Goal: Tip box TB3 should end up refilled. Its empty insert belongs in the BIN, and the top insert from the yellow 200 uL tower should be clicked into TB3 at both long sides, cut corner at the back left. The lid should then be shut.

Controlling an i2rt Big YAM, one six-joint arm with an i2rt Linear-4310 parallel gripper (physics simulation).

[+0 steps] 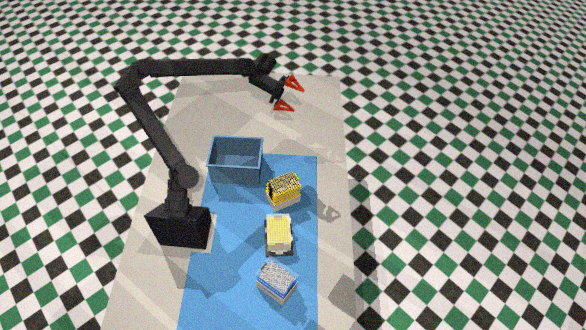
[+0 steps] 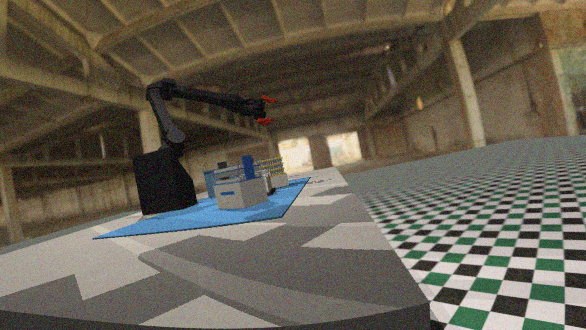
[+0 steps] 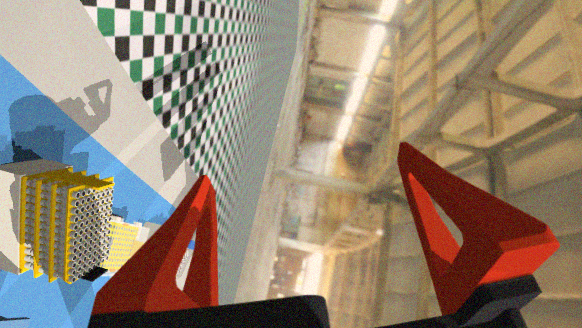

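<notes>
My gripper (image 1: pixel 298 100) (image 2: pixel 274 111) (image 3: pixel 303 166) is open and empty, held high above the table beyond the bin, with its red fingers wide apart. The tip box (image 1: pixel 278 232) (image 3: pixel 124 245) stands mid-mat with a flat yellow insert showing on top and no tips visible in it. Its lid and label cannot be made out. The yellow tower (image 1: pixel 284 189) (image 2: pixel 272 164) (image 3: pixel 90 230) stands just behind the box, its yellow inserts stacked and full of tips. The blue-grey bin (image 1: pixel 235 175) (image 2: pixel 209 184) stands at the back left of the mat; its visible inside holds no insert.
A tower with blue inserts (image 1: pixel 276 282) (image 2: pixel 241 194) stands in front of the tip box, turned at an angle. These things stand on the blue mat (image 1: pixel 230 305) (image 2: pixel 200 220). The black arm base (image 1: pixel 180 227) (image 2: pixel 162 180) is at the left edge of the mat.
</notes>
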